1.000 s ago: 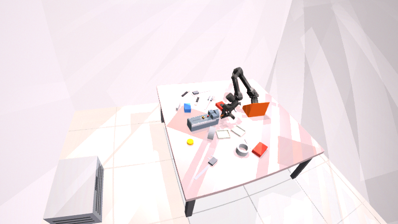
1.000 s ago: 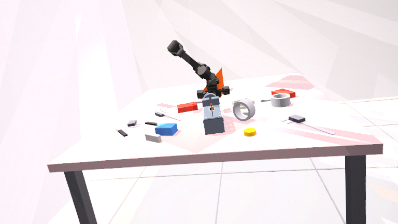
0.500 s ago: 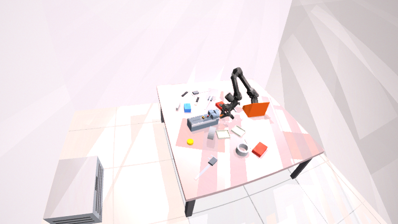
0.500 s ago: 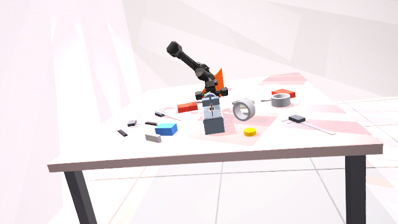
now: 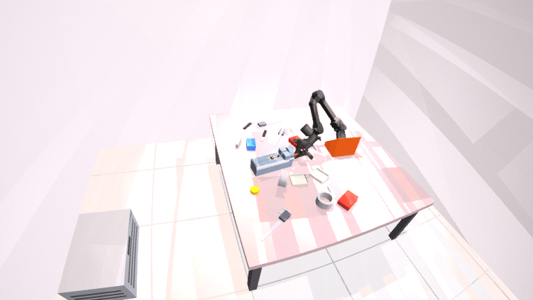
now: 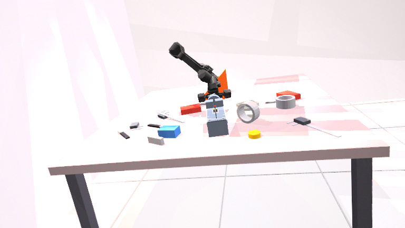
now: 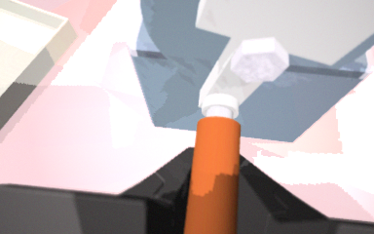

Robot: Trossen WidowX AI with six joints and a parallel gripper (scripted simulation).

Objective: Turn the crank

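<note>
Now: the red pointer 120 mm ahead of my gripper tip, 50 mm above it and 10 mm to the left of it. The rest, counted from my gripper tip: orange handle (20 mm behind, 20 mm above); then yellow disc (320 mm ahead, 190 mm to the left, 30 mm below); then blue block (240 mm ahead, 210 mm to the right, 20 mm below).
</note>
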